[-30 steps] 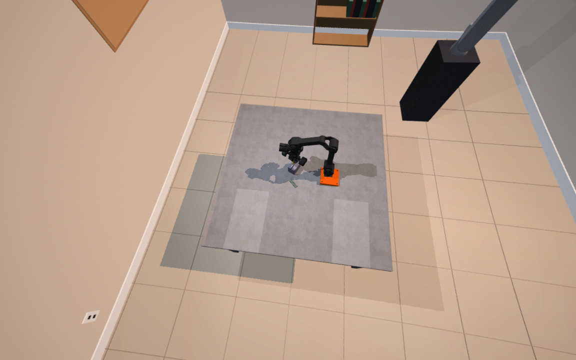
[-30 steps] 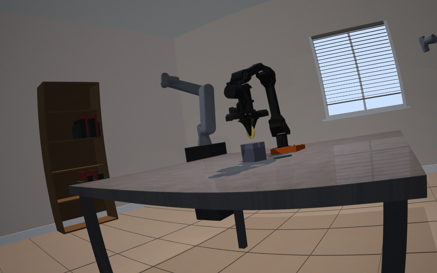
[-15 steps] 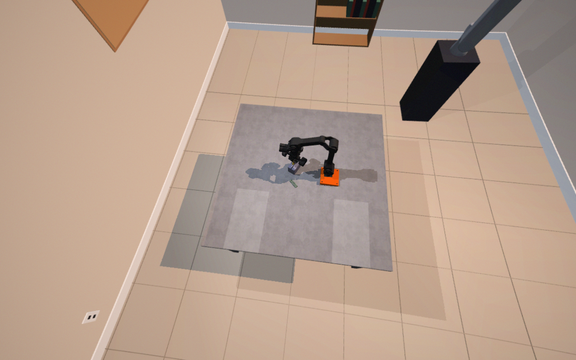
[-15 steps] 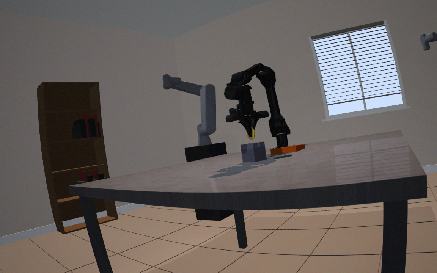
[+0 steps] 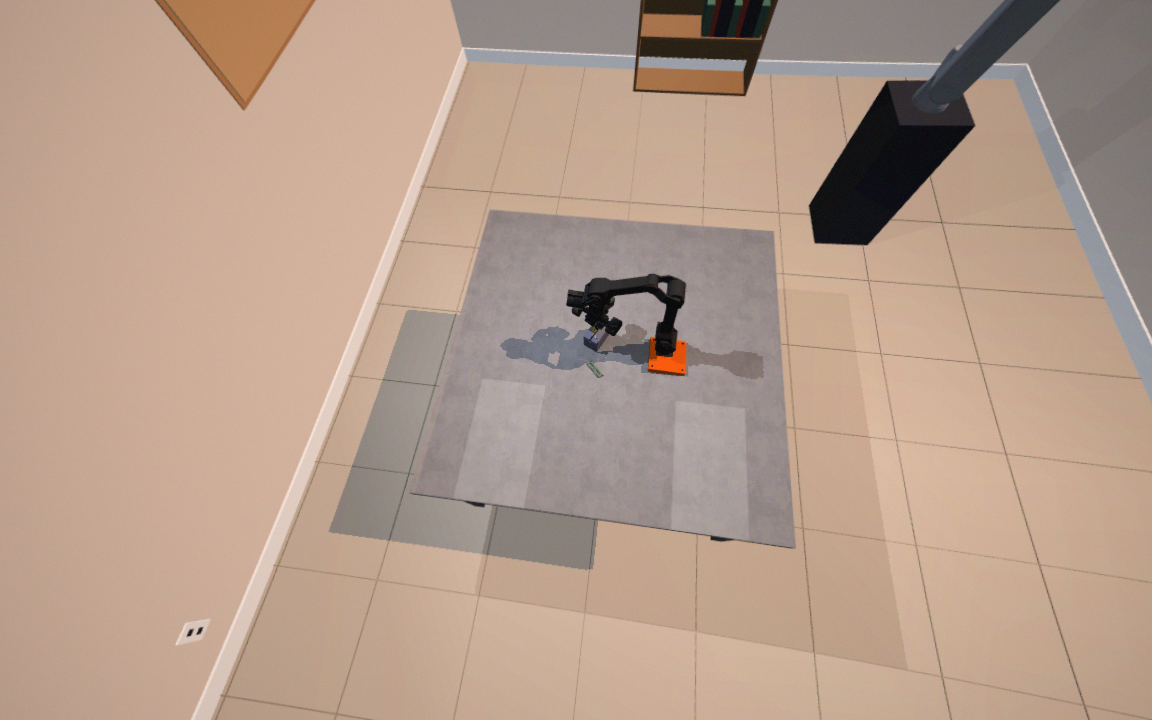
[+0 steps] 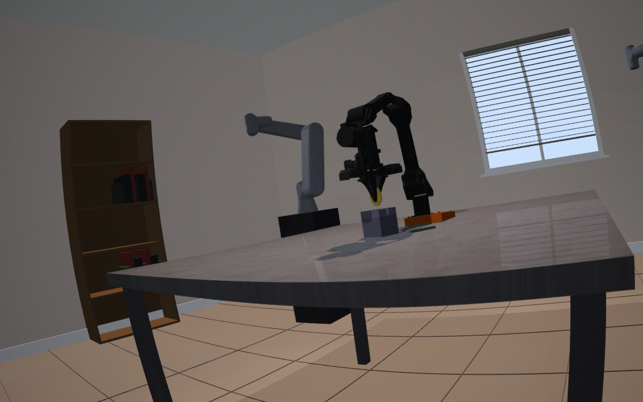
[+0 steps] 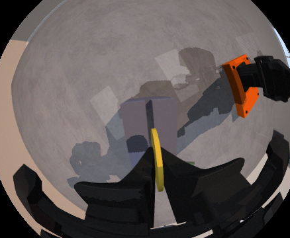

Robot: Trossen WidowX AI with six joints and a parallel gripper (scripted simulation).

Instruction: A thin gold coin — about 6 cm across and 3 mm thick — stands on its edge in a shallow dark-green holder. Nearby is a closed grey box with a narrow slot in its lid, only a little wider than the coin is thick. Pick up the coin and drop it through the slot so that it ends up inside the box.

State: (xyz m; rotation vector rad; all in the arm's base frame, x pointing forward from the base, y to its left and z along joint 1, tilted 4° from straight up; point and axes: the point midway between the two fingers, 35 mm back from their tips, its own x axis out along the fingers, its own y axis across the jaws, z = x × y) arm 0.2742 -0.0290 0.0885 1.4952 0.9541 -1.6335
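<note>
The gold coin is 20 mm above my gripper tip.
</note>
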